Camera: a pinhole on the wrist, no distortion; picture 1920 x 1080 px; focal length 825.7 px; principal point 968.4 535.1 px. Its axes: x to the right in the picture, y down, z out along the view. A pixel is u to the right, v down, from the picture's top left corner.
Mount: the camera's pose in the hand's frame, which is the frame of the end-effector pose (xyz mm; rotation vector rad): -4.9 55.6 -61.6 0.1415 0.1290 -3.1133
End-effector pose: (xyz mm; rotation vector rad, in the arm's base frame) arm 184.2 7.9 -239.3 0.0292 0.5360 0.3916
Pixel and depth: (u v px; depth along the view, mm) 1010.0 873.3 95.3
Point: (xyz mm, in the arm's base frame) 182.3 11.7 -204.4
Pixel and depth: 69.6 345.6 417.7
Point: 663.4 304.4 -77.4
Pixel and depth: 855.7 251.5 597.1
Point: 401.8 251.3 257.4
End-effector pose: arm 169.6 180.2 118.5 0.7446 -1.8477 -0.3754
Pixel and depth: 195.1 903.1 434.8
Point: -226.7 -217.2 134.2
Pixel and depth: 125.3 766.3 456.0
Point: -289.9 -206.0 198.4
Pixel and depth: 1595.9 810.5 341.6
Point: 46.2 278.7 -239.0
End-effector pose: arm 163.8 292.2 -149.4 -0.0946 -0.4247 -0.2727
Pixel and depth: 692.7 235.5 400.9
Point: 147.1 486.5 209.0
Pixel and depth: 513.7 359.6 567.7
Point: 209.7 439.6 442.0
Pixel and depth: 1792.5 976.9 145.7
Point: -12.2 304.8 -158.0
